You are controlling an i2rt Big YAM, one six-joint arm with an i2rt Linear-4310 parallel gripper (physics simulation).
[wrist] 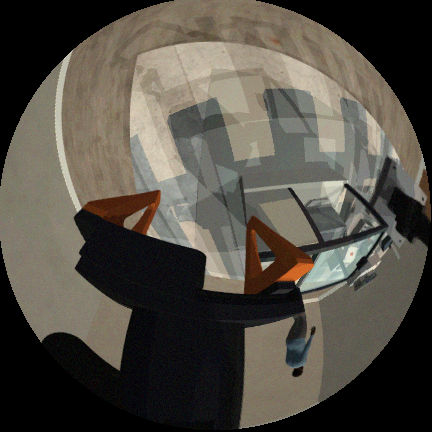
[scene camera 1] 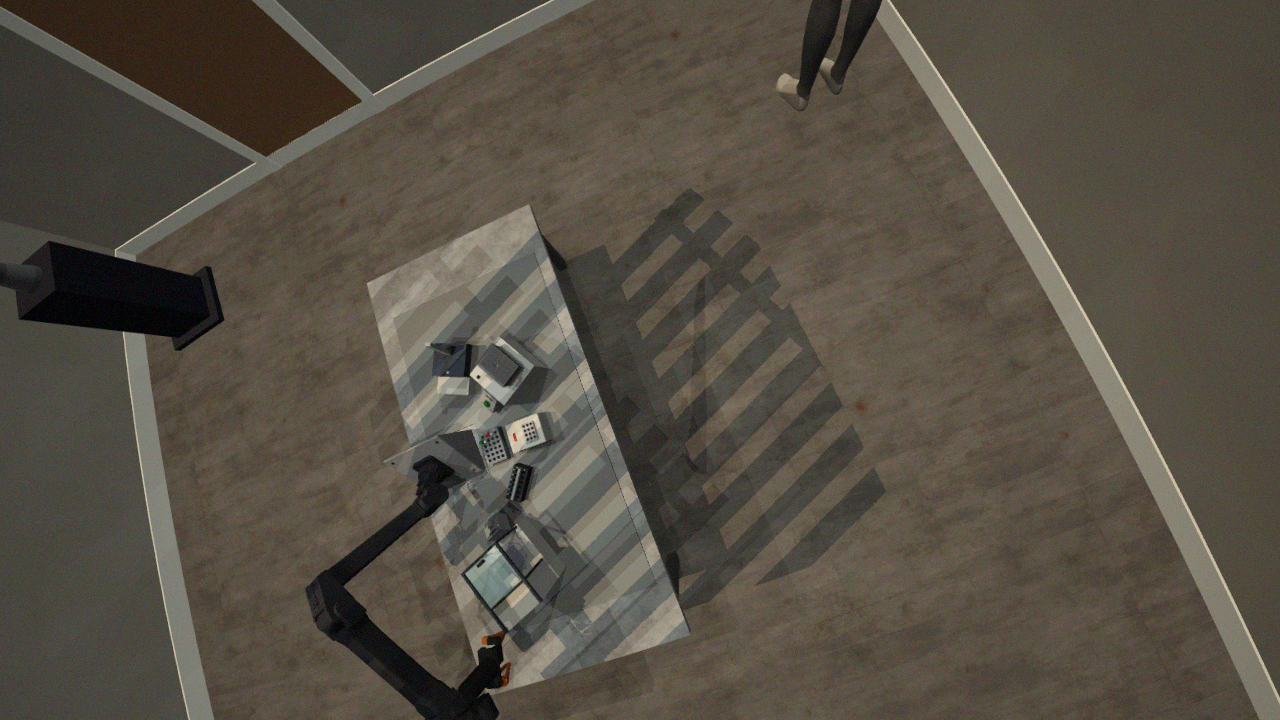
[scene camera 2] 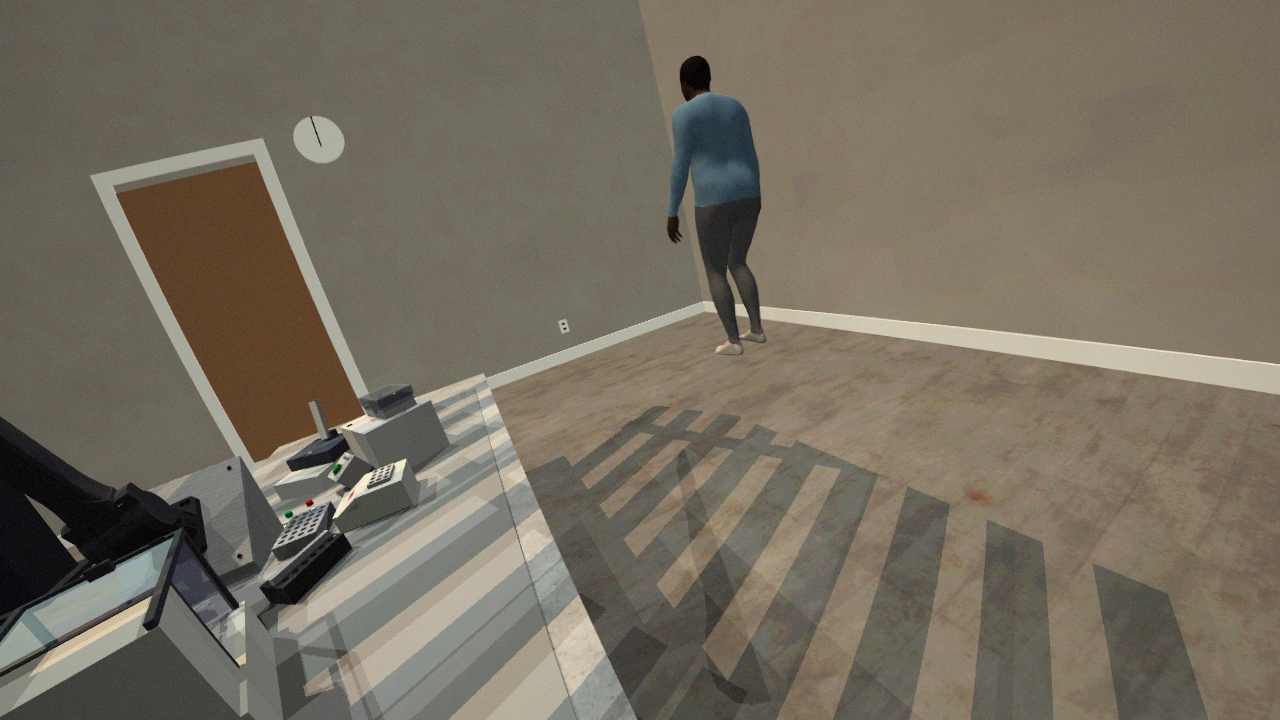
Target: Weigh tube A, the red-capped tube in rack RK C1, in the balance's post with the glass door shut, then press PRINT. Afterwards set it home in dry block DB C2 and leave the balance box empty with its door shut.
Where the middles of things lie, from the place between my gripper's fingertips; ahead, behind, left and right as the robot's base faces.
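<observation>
The grey box [scene camera 2: 397,426] is 350 mm ahead of my hand, and it's 840 mm to the left of it too, sitting 90 mm below it.
</observation>
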